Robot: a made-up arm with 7 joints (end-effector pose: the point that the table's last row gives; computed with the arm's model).
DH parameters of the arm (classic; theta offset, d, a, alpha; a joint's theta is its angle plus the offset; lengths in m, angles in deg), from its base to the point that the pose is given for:
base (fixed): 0 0 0 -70
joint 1: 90 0 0 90
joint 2: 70 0 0 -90
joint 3: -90 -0.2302 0.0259 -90
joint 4: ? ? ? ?
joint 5: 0 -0.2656 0 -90
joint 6: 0 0 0 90
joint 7: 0 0 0 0
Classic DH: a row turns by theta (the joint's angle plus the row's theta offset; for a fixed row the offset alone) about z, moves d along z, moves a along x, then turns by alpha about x.
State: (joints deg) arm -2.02 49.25 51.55 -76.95 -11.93 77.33 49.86
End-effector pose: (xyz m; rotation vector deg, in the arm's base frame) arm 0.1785 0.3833 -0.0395 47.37 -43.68 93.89
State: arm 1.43 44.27 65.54 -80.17 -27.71 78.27 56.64
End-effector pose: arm 0.1124 0.3993 -0.0435 61.42 -44.39 111.75
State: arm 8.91 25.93 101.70 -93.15 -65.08 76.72 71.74
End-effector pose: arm -0.0923 0.3622 -0.0863 -108.53 26.63 -135.23
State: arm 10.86 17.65 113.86 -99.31 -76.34 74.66 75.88
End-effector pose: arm -0.1598 0.3129 -0.1025 -114.27 11.07 -115.72
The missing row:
joint 4: 0 0 -0.0322 90
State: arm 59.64 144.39 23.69 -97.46 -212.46 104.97 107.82
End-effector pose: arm 0.3307 0.1542 -0.0691 49.59 52.42 93.16
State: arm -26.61 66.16 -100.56 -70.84 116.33 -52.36 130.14
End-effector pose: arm 0.1488 0.2042 -0.3577 -77.09 -35.62 126.12
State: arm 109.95 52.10 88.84 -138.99 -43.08 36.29 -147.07
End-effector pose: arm 0.0700 0.2144 0.0459 -26.43 -112.22 58.79
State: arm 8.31 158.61 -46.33 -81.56 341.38 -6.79 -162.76
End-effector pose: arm 0.2070 0.3110 0.1779 27.96 -68.32 50.69
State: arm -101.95 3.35 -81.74 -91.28 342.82 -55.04 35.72
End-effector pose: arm 0.1506 -0.3549 -0.0496 66.87 44.22 120.15
